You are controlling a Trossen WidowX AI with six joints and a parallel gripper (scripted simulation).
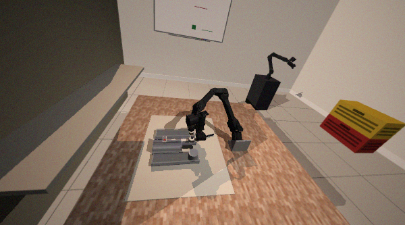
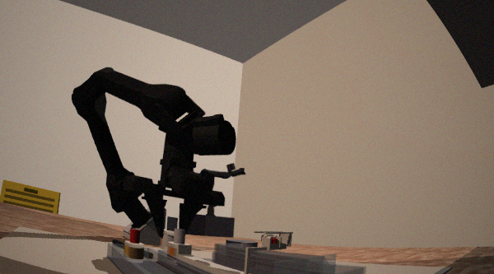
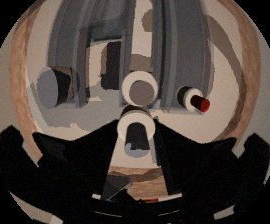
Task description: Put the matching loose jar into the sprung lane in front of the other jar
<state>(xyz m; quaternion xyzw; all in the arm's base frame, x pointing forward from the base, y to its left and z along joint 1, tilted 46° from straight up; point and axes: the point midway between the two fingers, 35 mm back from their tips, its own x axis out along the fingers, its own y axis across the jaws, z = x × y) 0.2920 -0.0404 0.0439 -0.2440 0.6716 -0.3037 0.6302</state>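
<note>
Right now the grey cylinder is 120 mm to the left of my gripper tip, 50 mm ahead of it and 20 mm below it. From my gripper tip the other things lie so: red mark 220 mm ahead, 20 mm to the left, 20 mm above; then grey lane rack 180 mm ahead, 30 mm below, 10 mm to the left.
</note>
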